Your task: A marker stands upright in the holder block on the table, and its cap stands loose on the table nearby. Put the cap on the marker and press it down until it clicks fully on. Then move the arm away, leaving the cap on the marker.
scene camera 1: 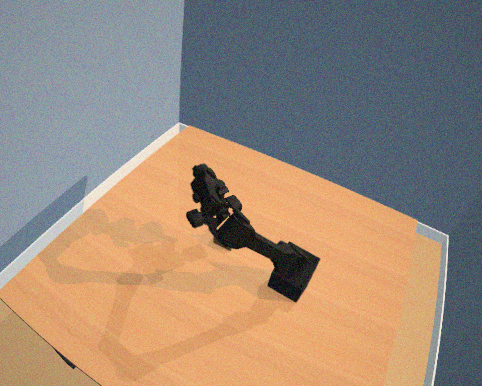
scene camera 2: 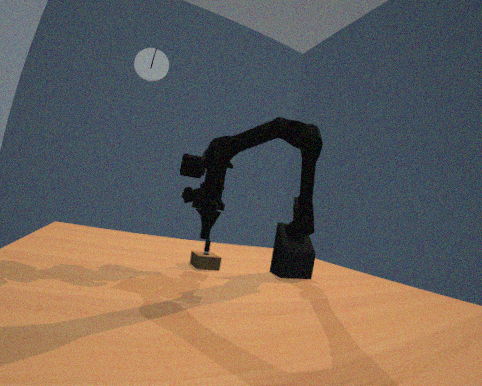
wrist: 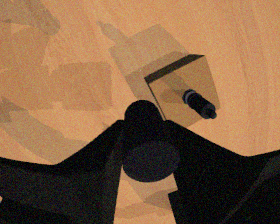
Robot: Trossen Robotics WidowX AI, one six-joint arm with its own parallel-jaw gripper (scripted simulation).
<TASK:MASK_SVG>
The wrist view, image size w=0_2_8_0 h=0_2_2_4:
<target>my gripper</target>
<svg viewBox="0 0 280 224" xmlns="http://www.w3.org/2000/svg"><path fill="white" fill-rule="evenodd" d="M164 121L180 156L179 166L172 173L174 173L176 187L179 189L177 192L180 194L187 224L280 224L280 149L245 157L230 151L230 149L220 147L219 144L211 142L210 139L205 139L199 133L194 133L179 123ZM125 121L119 119L114 124L110 124L99 136L92 139L85 147L82 147L80 151L75 152L60 163L41 164L16 161L16 159L14 161L14 159L0 157L0 196L2 197L0 203L0 224L114 224L117 193L119 193L117 188L119 188L122 153L124 153Z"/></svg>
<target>marker cap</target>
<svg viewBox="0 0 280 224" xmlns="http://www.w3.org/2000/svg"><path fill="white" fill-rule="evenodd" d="M132 102L125 112L122 171L126 173L127 177L135 179L137 182L162 181L162 179L169 177L172 172L176 171L180 163L179 153L177 153L177 148L174 142L172 142L169 129L167 129L164 119L162 119L159 109L157 109L155 104L149 101Z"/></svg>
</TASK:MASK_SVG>
